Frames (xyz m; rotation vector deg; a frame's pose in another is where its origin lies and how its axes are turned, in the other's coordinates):
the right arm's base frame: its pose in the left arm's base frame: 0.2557 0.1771 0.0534 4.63 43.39 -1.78
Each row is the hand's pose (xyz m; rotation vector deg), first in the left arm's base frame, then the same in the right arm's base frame.
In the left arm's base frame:
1: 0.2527 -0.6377 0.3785 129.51 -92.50 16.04
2: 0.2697 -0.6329 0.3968 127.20 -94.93 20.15
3: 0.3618 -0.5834 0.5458 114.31 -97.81 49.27
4: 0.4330 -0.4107 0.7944 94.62 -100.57 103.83
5: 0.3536 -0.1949 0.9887 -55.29 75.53 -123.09
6: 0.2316 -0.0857 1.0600 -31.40 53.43 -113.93
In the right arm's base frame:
1: -0.2264 -0.7919 0.3020 -125.46 102.61 -73.17
2: -0.2266 -0.7850 0.3265 -120.96 104.47 -76.18
3: -0.2621 -0.7212 0.4932 -96.87 108.00 -101.38
4: -0.3811 -0.5296 0.7073 -48.24 87.66 -129.28
5: -0.5721 -0.3071 0.7754 -7.72 47.64 -126.72
6: -0.7096 -0.2008 0.7342 9.28 21.07 -112.89

